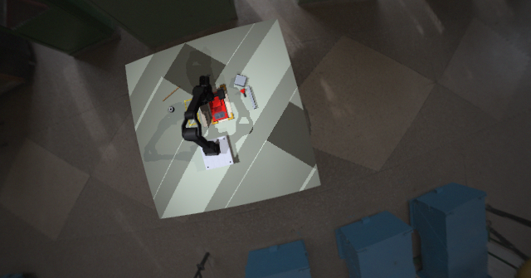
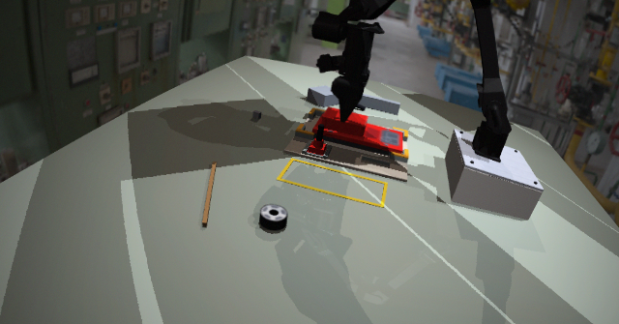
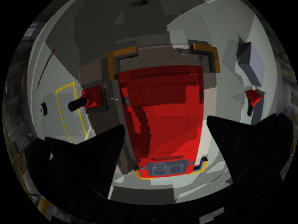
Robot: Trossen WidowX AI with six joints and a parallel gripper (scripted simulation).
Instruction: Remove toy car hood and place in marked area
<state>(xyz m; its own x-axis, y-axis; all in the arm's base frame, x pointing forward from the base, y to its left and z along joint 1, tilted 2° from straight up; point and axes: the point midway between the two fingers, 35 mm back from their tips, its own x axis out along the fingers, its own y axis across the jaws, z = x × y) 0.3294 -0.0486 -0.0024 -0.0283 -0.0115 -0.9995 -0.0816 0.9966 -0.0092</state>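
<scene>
My gripper tip is now 1 cm above the hood. Also, from my gripper tip: black ring 35 cm to the left, 4 cm below, 1 cm ahead; wooden stick 34 cm to the left, 13 cm ahead, 5 cm below.
</scene>
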